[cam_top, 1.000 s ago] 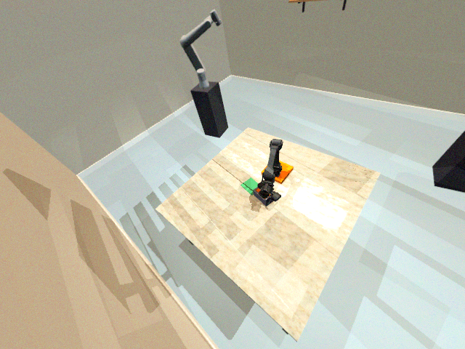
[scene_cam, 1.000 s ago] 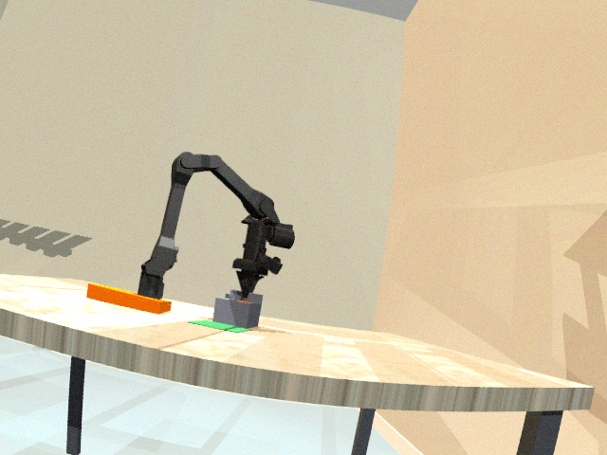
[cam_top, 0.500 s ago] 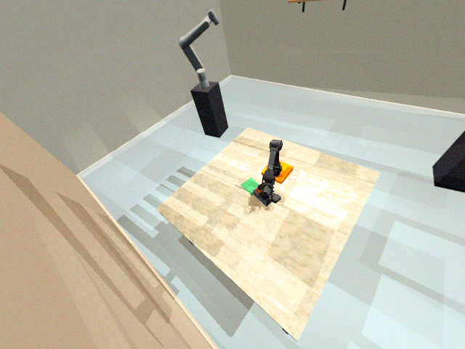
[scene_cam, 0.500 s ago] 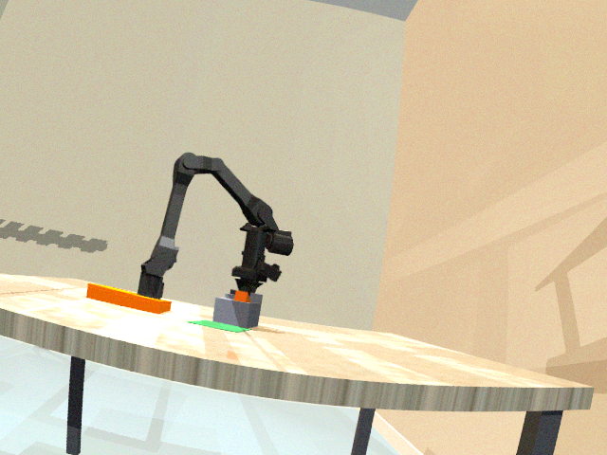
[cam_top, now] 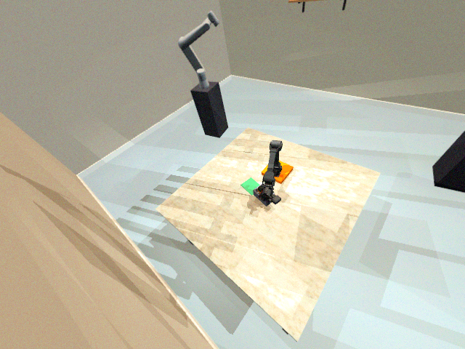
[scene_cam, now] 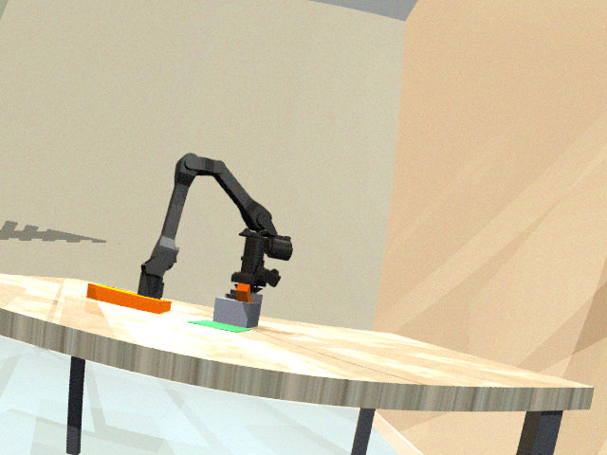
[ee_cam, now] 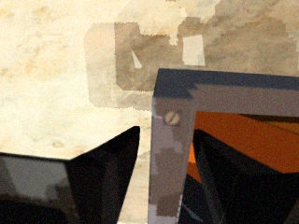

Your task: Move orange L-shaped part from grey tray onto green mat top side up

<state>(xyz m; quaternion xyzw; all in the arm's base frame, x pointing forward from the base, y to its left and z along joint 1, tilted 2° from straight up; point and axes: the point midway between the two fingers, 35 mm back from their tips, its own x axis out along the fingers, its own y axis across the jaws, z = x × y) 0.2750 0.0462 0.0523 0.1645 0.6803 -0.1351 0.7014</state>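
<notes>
Right now the orange L-shaped part is 30 mm behind my gripper tip, 50 mm to the right of it and 10 mm above it. From my gripper tip the other things lie so: green mat 100 mm behind, 200 mm to the right, 50 mm below.
</notes>
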